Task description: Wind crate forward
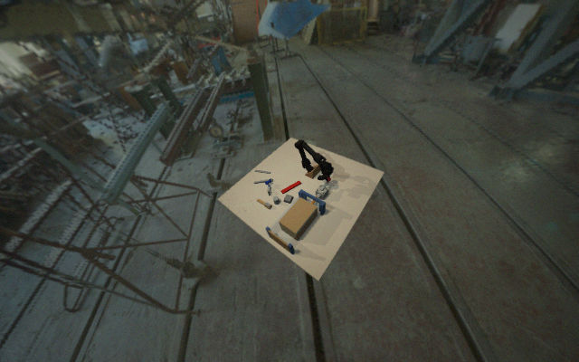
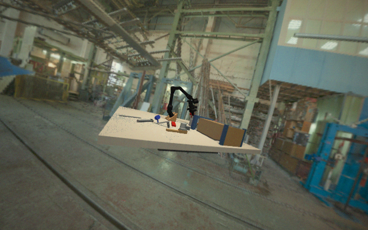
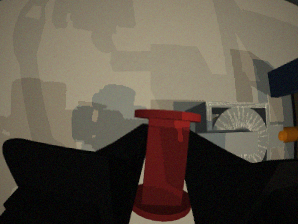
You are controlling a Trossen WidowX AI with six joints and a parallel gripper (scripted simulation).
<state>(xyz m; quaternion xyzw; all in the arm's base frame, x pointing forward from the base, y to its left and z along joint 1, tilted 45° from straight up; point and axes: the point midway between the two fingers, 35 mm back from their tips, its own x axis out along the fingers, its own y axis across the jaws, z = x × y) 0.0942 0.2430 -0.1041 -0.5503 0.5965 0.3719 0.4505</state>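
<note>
My gripper tip is 40 mm short of the winch handle, 20 mm to the left of it and 30 mm above it. From my gripper tip the other things lie so: red knob 20 mm to the right; blue steel frame 260 mm ahead, 20 mm to the right, 30 mm below; grey winch 80 mm ahead, 30 mm to the right, 100 mm below.
</note>
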